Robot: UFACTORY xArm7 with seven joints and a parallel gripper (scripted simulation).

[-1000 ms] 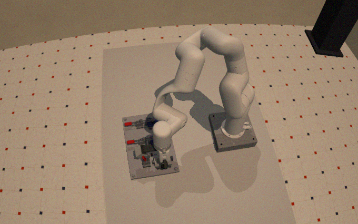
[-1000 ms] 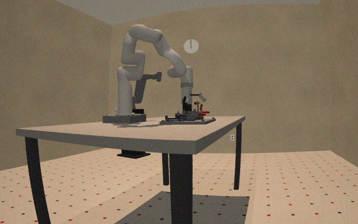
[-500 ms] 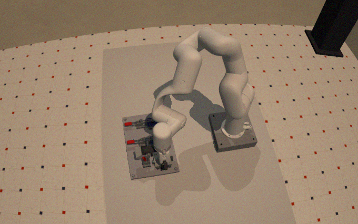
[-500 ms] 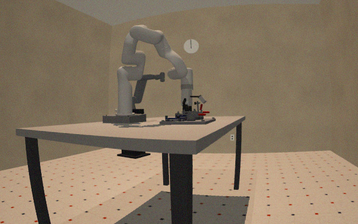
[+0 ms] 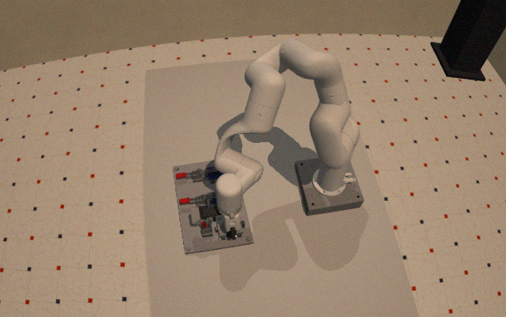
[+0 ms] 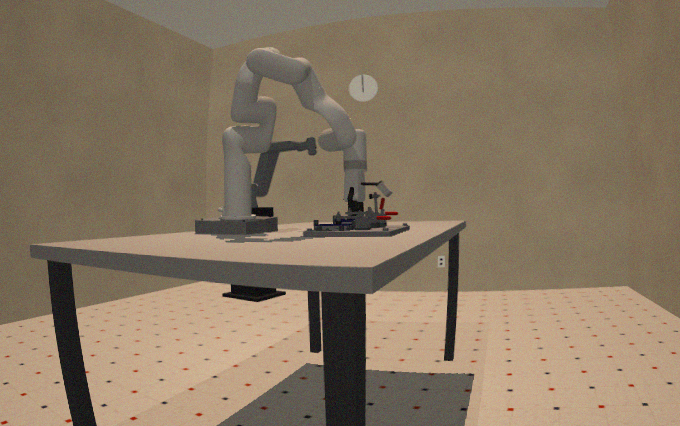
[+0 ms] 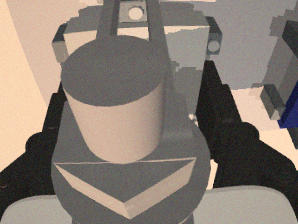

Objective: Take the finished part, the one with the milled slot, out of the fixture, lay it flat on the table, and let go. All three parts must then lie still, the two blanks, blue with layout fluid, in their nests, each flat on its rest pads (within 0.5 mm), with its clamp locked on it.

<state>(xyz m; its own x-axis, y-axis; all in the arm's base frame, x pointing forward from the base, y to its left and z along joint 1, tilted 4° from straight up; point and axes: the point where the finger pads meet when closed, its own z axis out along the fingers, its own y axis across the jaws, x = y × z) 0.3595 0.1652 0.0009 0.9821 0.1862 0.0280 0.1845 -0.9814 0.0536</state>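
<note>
My hand is 10 mm past the grey finished part and 10 mm above it. Round my hand: grey fixture plate (100 mm to the right, 70 mm ahead, 30 mm below).
</note>
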